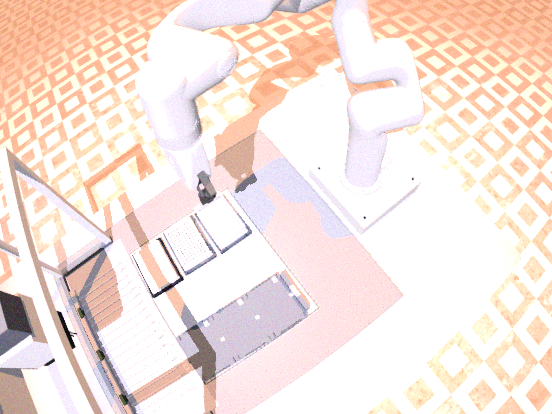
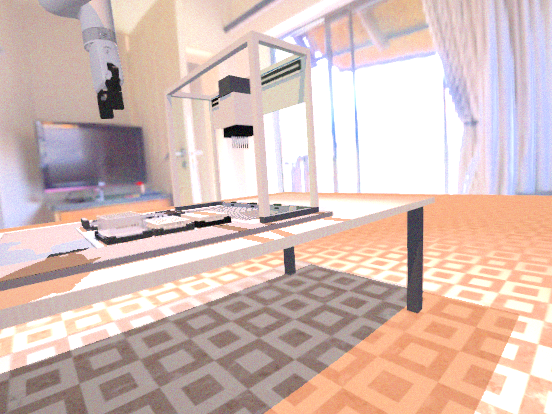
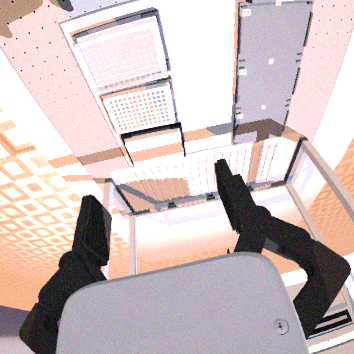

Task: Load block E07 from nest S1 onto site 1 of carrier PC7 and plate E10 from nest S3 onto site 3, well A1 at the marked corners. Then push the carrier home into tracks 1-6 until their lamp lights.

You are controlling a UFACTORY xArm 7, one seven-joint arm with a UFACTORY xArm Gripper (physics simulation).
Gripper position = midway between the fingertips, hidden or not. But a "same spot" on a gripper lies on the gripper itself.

my gripper: image 1 196, 183; image 2; image 3
same spot on my gripper: point(image 3: 257, 228) = point(image 2: 97, 97)
